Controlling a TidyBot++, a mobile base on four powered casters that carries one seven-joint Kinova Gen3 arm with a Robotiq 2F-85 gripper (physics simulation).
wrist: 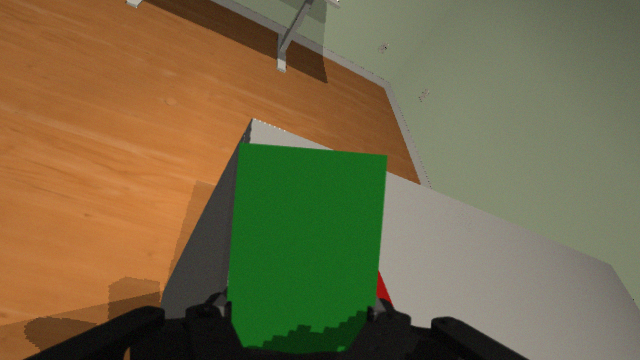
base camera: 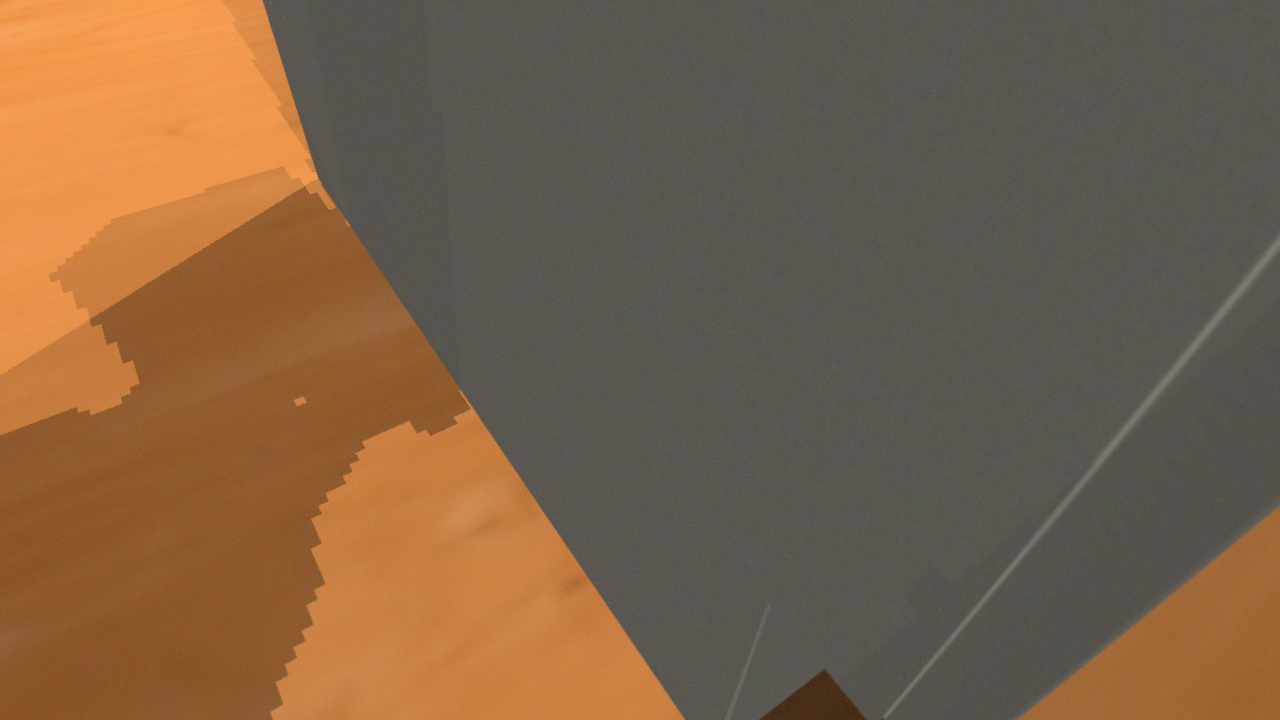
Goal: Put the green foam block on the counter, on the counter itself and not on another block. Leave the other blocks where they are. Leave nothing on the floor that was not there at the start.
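Frame: origin at the arm's base, x back, y left, z down, level; metres.
Seen in the pictures: gripper, fingertip midpoint: (wrist: pixel 300 306).
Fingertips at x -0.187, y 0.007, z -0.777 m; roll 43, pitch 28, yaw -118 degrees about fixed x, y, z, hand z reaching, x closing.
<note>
Offsets run from my fingertips to a thing's top centre. Level surfaces: height alone.
The green foam block @(dx -0.009, dy +0.017, dz -0.079 m) (wrist: pixel 307 235) fills the lower middle of the wrist view, between the fingers of my gripper (wrist: pixel 300 306). My gripper is shut on it. The pale counter top @(dz +0.264 m) (wrist: pixel 480 250) shows behind and to the right of the block, with its dark side at the left. The block hides part of the counter, and I cannot tell how high it is over the top. A small part of a red block @(dx -0.245, dy -0.135, dz +0.219 m) (wrist: pixel 383 289) shows at the green block's right edge, mostly hidden. The gripper and blocks do not show in the base camera view.
The grey counter cabinet (base camera: pixel 760 313) fills most of the base camera view, close by. Wooden floor @(dz +1.174 m) (base camera: pixel 429 555) (wrist: pixel 100 150) with shadows lies to its left. A grey bracket-like leg (wrist: pixel 281 55) stands near the green wall (wrist: pixel 525 125) at the top of the wrist view.
</note>
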